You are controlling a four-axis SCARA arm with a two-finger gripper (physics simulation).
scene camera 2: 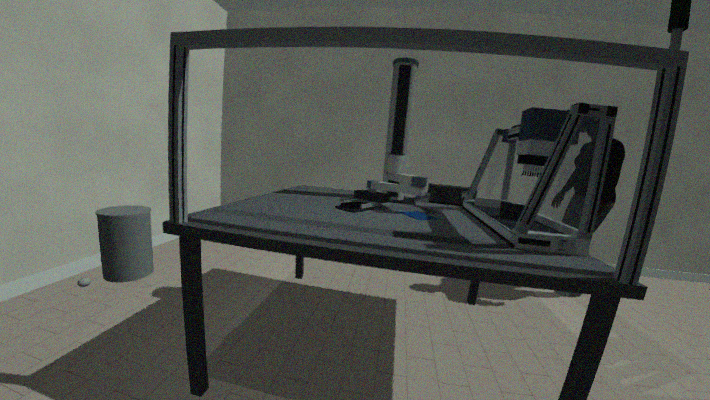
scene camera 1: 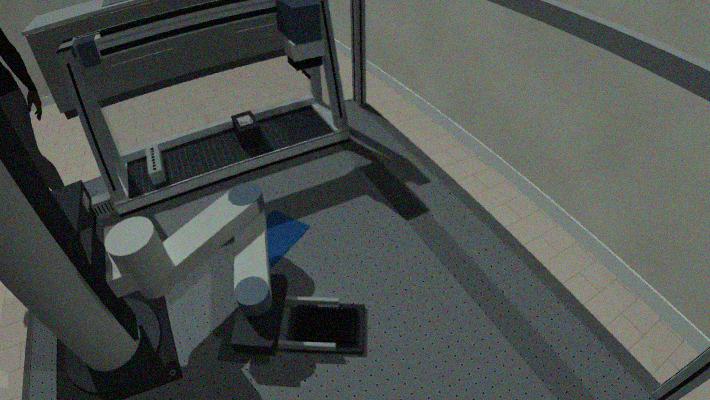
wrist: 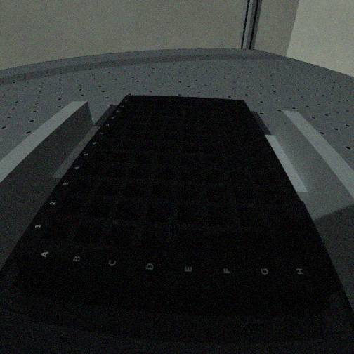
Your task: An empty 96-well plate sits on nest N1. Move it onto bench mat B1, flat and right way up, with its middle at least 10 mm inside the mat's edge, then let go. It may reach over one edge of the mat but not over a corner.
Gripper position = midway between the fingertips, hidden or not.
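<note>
There's a black 96-well plate point(scene camera 1: 315, 324), and the wrist view has the plate point(wrist: 177, 204) too. You'd also see a blue bench mat B1 point(scene camera 1: 283, 231) and a nest N1 point(scene camera 1: 340, 348), and then there's my gripper point(wrist: 182, 120).
</note>
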